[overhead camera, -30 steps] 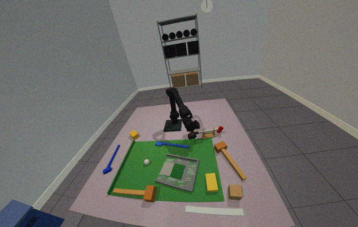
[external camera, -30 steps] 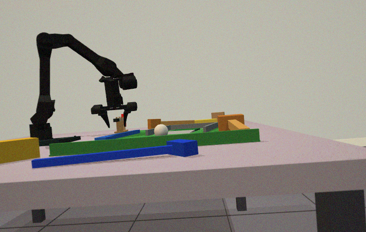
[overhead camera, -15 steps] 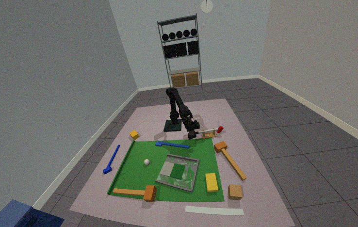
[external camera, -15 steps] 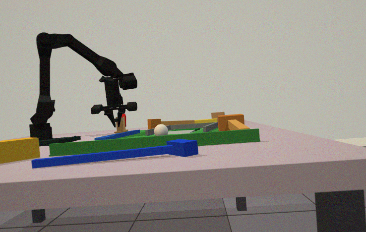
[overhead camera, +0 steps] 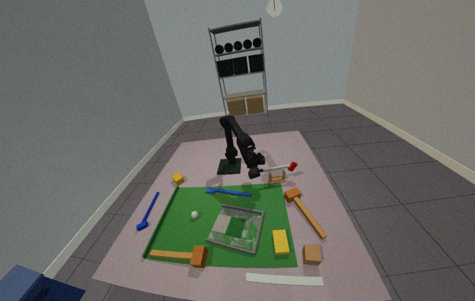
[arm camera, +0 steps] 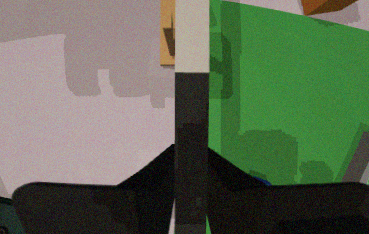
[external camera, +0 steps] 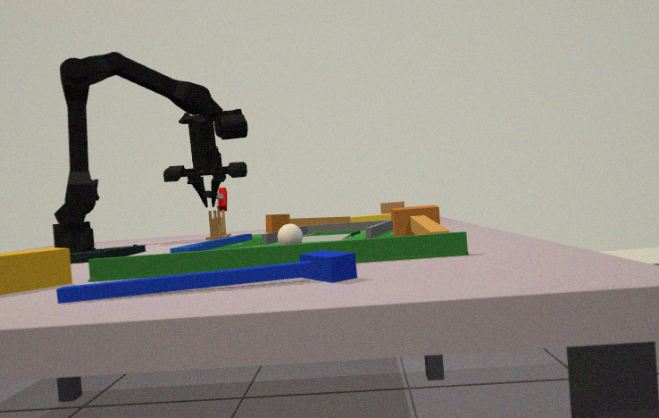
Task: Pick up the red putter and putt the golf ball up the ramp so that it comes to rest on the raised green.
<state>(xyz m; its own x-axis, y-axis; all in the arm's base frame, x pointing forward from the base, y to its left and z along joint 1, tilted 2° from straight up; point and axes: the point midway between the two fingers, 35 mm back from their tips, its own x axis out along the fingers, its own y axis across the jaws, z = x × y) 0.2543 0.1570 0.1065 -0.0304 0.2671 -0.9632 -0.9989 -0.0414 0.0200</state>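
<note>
Right now the red putter is 120 mm to the left of my gripper tip, 20 mm above it and 10 mm behind it. Round my gripper tip: white golf ball (380 mm to the right, 200 mm ahead, 60 mm below); then wooden stand (130 mm to the left, 50 mm below, 10 mm behind); then green mat (240 mm to the right, 220 mm ahead, 80 mm below).
</note>
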